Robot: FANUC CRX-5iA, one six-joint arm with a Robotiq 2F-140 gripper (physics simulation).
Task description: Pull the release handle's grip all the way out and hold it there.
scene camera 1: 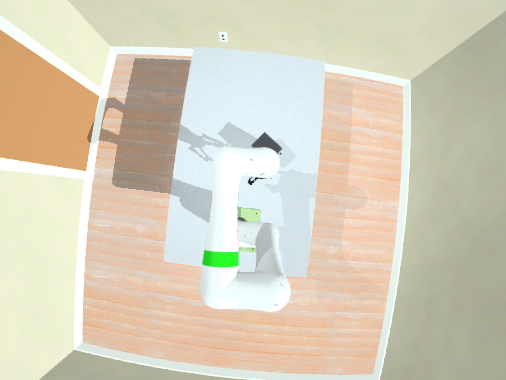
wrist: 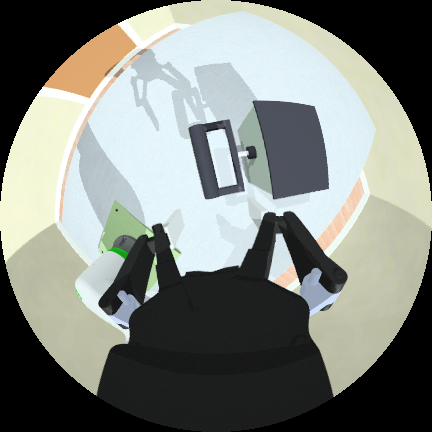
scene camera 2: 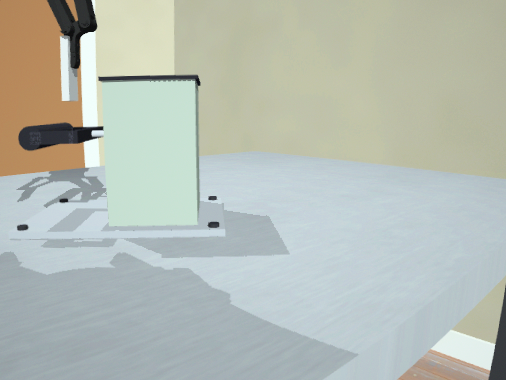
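Observation:
The release handle's dark grip [scene camera 2: 31,138] [wrist: 203,162] is a bar on a rectangular frame. A short white rod [scene camera 2: 98,133] [wrist: 243,154] joins the frame to the side of a pale green box [scene camera 2: 150,150] with a dark lid [scene camera 1: 266,143] [wrist: 295,150]. A short length of rod shows between frame and box. My gripper [wrist: 214,211] is open, with nothing between its fingers. In the scene camera 2 view, one pale finger pad [scene camera 2: 69,82] hangs above the grip, apart from it. In the scene camera 1 view, my arm hides the grip.
The box stands on a pale base plate [scene camera 2: 210,212] with dark bolts, on the light grey table [scene camera 1: 255,85]. My white arm [scene camera 1: 224,210] reaches over the table from its green mounting plate [scene camera 1: 251,215] [wrist: 117,217]. Walls stand around the floor.

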